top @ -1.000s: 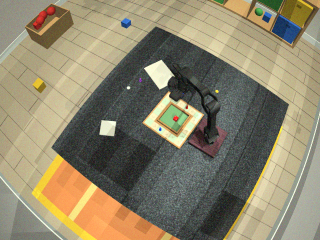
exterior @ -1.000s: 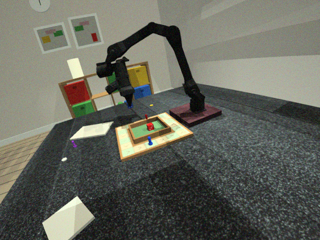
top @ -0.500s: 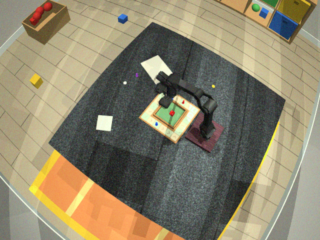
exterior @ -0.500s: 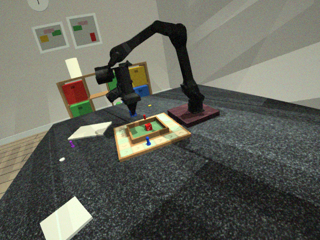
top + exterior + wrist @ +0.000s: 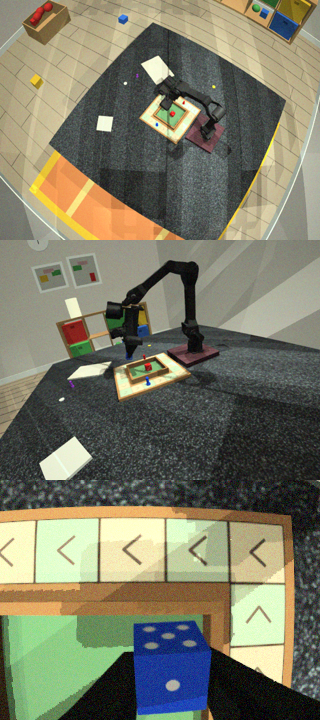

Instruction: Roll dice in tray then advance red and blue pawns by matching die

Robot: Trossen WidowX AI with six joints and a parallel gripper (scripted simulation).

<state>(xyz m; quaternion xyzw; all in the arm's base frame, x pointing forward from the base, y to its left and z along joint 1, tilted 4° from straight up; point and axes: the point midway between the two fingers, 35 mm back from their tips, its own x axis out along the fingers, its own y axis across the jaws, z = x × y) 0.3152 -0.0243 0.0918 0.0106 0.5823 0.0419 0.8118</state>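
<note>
Now: the red pawn 80 mm behind my gripper tip, 80 mm to the right of it and 60 mm below it. The rest, counted from my gripper tip: purple pawn 300 mm ahead, 50 mm to the right, 70 mm below; green tray 60 mm behind, 40 mm to the left, 80 mm below; blue pawn 40 mm behind, 150 mm to the left, 60 mm below.
</note>
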